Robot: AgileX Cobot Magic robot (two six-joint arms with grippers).
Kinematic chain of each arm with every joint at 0, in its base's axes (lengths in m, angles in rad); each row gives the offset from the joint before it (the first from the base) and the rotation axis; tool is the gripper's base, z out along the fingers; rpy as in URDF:
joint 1: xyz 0 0 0.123 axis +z
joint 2: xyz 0 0 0 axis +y
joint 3: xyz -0.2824 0 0.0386 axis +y
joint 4: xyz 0.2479 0 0.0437 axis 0.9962 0 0.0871
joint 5: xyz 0 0 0 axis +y
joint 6: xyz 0.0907 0 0.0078 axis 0.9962 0 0.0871
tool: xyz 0 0 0 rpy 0 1.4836 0
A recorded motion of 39 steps. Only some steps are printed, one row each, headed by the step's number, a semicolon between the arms.
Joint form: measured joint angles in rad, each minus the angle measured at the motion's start. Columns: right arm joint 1, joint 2, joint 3, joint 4, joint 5, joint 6; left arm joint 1, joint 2, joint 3, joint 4, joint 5, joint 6.
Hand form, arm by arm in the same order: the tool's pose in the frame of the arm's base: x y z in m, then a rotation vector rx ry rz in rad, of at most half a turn. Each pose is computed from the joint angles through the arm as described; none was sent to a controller.
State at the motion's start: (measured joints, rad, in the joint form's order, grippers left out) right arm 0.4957 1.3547 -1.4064 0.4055 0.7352 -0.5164; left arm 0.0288 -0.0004 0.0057 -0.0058 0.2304 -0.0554
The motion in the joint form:
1: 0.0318 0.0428 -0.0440 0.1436 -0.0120 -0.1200; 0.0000 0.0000 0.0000 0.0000 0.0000 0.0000
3: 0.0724 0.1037 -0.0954 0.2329 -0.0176 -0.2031; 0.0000 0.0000 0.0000 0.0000 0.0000 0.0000
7: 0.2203 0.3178 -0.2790 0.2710 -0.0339 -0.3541; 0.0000 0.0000 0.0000 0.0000 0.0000 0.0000
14: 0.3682 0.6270 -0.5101 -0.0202 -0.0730 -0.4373; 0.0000 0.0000 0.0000 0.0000 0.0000 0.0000
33: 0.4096 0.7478 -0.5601 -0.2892 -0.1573 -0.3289; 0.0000 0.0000 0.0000 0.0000 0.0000 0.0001
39: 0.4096 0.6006 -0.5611 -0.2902 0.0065 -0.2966; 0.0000 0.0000 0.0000 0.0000 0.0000 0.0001
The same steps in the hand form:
1: 0.2514 0.1829 0.4231 -0.9496 1.8620 0.5616; 0.0557 0.0015 0.1903 -0.0762 1.7177 -0.0250
3: 0.2561 0.2059 0.4235 -1.0139 1.8040 0.6344; 0.0557 0.0015 0.1903 -0.0762 1.7177 -0.0250
7: 0.2686 0.2825 0.4082 -1.2479 1.6582 0.6707; 0.0557 0.0015 0.1903 -0.0762 1.7177 -0.0250
14: 0.2900 0.3720 0.3436 -1.5875 1.4949 0.3787; 0.0557 0.0015 0.1903 -0.0762 1.7177 -0.0250
33: 0.3052 0.3982 0.3034 -1.6403 1.4621 0.1581; 0.0557 0.0015 0.1903 -0.0761 1.7177 -0.0249
39: 0.2796 0.3677 0.3628 -1.6427 1.4839 0.1844; 0.0557 0.0015 0.1903 -0.0761 1.7177 -0.0249

